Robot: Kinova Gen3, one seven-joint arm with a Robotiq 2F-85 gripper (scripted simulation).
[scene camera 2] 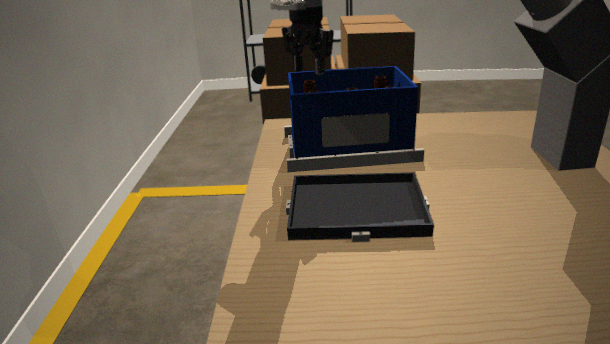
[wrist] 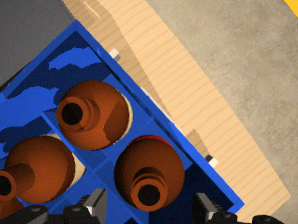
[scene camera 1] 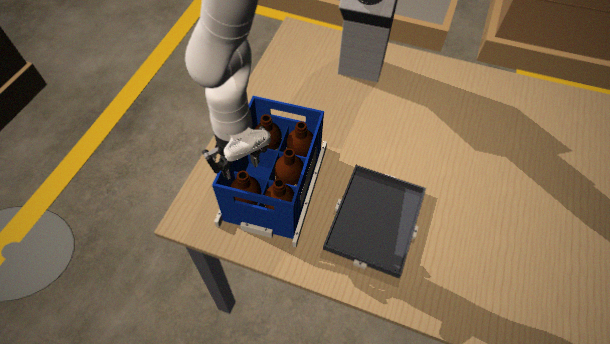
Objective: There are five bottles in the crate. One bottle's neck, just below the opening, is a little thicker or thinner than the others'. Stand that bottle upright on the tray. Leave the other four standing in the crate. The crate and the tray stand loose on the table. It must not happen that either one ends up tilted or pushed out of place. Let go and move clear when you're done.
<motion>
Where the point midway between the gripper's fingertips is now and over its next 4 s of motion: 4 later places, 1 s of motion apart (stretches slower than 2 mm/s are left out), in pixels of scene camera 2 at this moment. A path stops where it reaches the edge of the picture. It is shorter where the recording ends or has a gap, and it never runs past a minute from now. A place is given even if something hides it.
The gripper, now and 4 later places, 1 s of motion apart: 308,72; 308,81; 309,90; 310,90; 311,75
</motion>
